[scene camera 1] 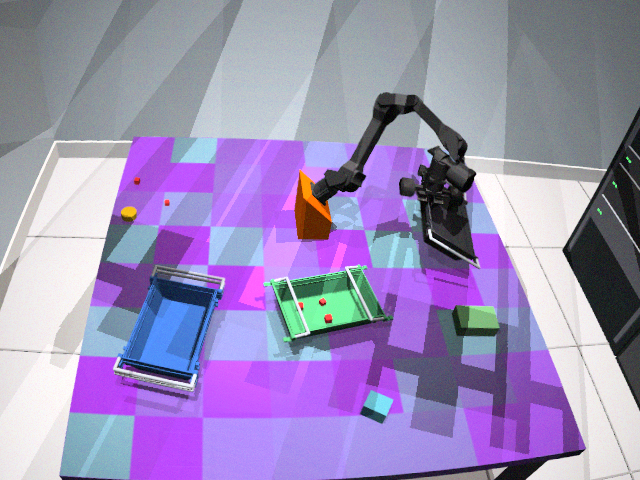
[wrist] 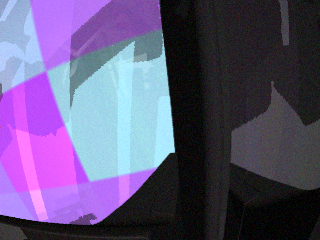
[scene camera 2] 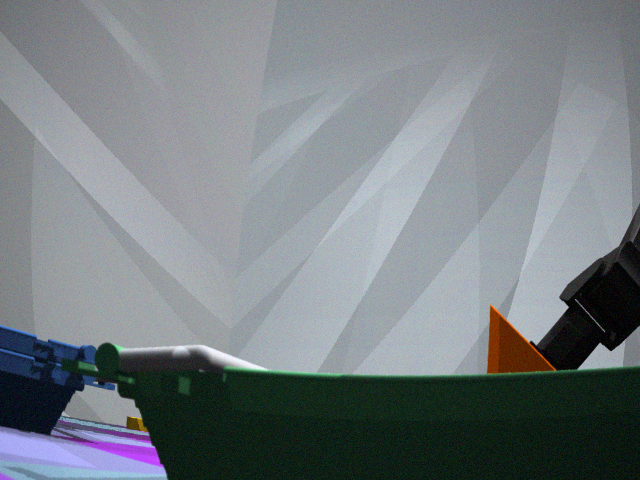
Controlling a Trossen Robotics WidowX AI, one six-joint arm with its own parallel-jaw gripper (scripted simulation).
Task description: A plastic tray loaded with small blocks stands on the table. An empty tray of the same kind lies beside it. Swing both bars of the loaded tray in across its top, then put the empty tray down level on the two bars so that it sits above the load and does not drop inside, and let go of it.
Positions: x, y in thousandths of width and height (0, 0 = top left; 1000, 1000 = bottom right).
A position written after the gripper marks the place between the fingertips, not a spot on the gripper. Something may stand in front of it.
gripper: scene camera 1 662, 443; wrist 580, 669; not seen in scene camera 2 (out of frame)
black tray: scene camera 1 698, 476; wrist 739, 348; not seen in scene camera 2 (out of frame)
green block: scene camera 1 745, 668; not seen in the wrist view (out of frame); not seen in scene camera 2 (out of frame)
